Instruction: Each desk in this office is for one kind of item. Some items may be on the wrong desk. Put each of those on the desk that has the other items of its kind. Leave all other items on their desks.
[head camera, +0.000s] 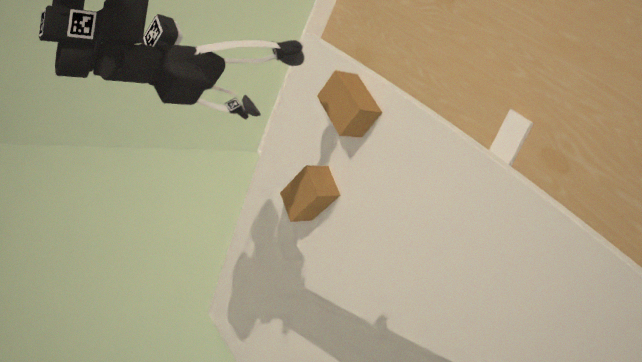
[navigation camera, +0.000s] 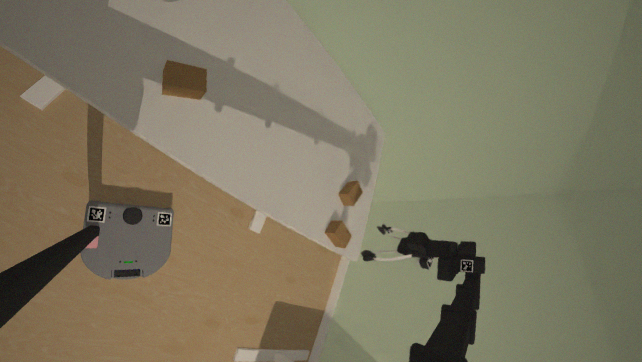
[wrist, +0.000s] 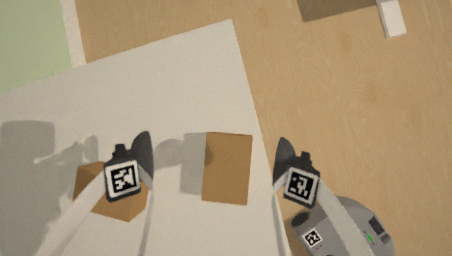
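My gripper is open and empty. In the head and navigation views it is beside the end of a white desk, on the wall side, its fingers pointing toward a brown box. This brown box stands near the desk's corner, apart from the fingertips; in the wrist view it appears between them. A second brown box stands beside it, partly hidden by a finger in the wrist view. A third brown box stands farther along the desk.
My grey base is on the wooden floor in front of the desk. A white desk leg shows at the front edge. Green walls meet behind. A white piece lies at the bottom.
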